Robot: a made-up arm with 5 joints.
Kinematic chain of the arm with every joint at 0, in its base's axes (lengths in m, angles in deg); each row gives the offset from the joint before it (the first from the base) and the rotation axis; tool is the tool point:
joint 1: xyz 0 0 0.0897 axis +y
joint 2: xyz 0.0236 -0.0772 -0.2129 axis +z
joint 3: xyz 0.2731 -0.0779 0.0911 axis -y
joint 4: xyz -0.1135 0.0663 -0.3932 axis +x
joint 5: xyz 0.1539 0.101 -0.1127 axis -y
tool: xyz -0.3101 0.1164 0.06
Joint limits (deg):
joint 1: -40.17..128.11
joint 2: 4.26..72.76
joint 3: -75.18..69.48
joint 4: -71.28..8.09
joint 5: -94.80..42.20
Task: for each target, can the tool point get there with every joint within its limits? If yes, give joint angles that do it. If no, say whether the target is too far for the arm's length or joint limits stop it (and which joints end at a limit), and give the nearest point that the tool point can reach.
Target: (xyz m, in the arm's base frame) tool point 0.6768 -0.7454 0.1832
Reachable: no: joint limits stop it (at a limit: joint 1, joint 2, joint 4, joint 5) | nearest point 0.2959 -0.5353 -0.1138 | short by 0.527 m
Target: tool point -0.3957 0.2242 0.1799
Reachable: yes | joints 93.29 53.47 -4.30 -18.00 -59.77
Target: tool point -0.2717 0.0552 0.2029
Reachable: yes | joints 83.08 64.24 -33.22 -1.31 -49.26
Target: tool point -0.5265 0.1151 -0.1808
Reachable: yes | joints 52.92 52.91 0.30 -40.01 -30.13
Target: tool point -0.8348 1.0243 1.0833
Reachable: no: too far | nearest point -0.6004 0.5948 0.5189 | short by 0.747 m
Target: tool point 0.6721 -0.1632 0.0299
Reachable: no: joint limits stop it (at a limit: joint 1, joint 2, joint 4) | nearest point 0.9269 -0.0530 -0.0930 | short by 0.304 m
